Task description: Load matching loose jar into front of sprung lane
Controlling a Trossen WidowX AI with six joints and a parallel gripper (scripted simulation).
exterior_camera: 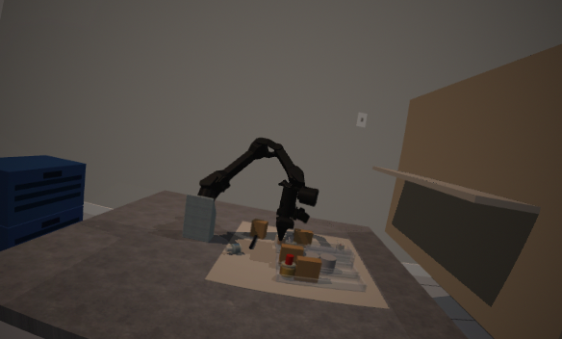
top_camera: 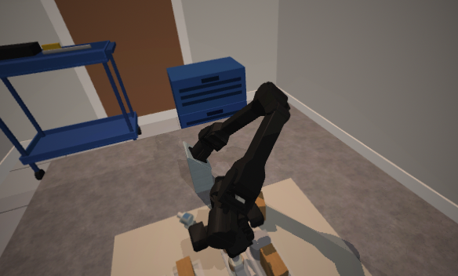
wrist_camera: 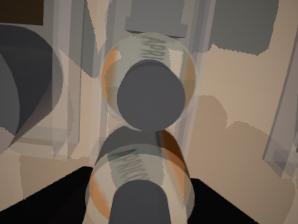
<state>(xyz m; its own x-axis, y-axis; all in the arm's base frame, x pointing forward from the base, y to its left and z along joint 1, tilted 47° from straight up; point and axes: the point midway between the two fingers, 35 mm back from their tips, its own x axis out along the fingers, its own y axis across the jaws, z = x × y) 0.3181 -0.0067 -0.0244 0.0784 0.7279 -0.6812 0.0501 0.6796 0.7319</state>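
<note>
Now: the beige mat 7 cm ahead of my gripper tip, 5 cm below it and 1 cm to the right of it. From my gripper tip the other things lie so: black strip 10 cm behind, 5 cm to the left, 5 cm below; brown block 14 cm to the left, 8 cm behind, 2 cm below; grey pusher plate 15 cm ahead, 3 cm to the right.
</note>
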